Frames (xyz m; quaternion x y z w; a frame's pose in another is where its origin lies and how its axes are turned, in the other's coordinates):
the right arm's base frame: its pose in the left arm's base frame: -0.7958 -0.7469 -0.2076 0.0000 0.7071 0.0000 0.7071
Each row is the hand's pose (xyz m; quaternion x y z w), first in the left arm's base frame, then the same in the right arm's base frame.
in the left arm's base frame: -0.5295 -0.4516 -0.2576 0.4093 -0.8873 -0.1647 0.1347
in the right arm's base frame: 0.0500 0.2953 0.2663 -0.4059 0.7226 -0.1729 0.5321
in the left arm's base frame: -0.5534 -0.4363 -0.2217 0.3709 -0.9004 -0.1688 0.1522
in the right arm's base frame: 0.0141 0.3106 0.2424 -0.3816 0.7443 -0.1429 0.5291
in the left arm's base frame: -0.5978 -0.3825 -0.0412 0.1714 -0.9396 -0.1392 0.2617
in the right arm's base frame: -0.1664 0.3644 0.1980 -0.2196 0.8494 -0.0228 0.4793
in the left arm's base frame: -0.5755 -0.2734 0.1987 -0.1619 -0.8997 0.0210 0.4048
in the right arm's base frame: -0.4063 0.4735 0.2203 0.1293 0.9224 0.0996 0.3500
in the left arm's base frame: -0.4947 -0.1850 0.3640 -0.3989 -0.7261 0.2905 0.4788
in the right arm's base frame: -0.5716 0.5619 0.3011 0.4875 0.8520 0.0767 0.1749
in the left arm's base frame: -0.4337 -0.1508 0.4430 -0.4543 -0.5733 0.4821 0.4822
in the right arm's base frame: -0.6506 0.5961 0.3621 0.6621 0.7464 -0.0197 0.0644
